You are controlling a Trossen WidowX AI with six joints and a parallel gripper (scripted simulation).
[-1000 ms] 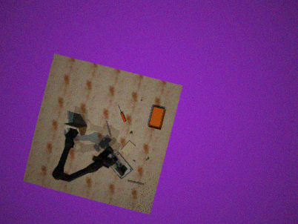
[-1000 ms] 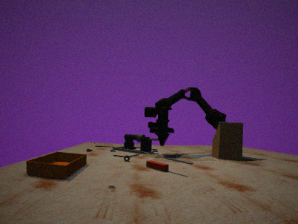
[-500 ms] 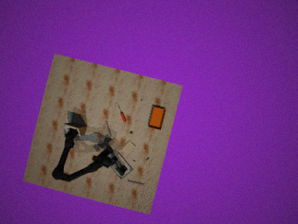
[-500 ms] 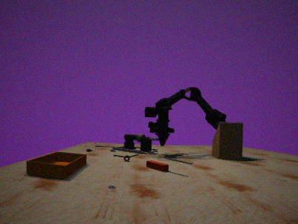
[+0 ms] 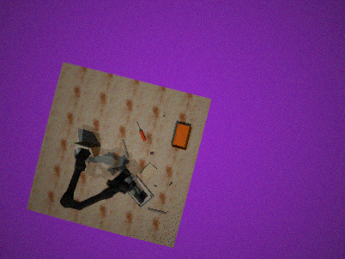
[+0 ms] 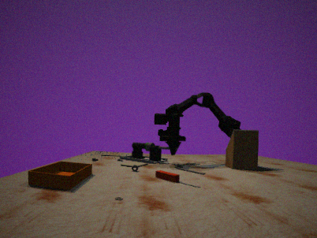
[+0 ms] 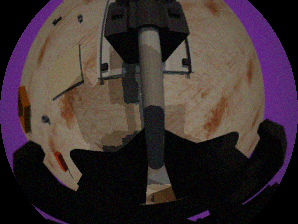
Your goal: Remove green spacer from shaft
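My gripper tip is 6 cm short of the shaft, 4 cm to the left of it and 3 cm below it. Round my gripper tip: red-handled screwdriver (39 cm to the left, 6 cm ahead, 4 cm below); then green spacer (12 cm ahead, 10 cm to the right, 3 cm above); then orange tray (41 cm to the left, 40 cm ahead, 4 cm below).
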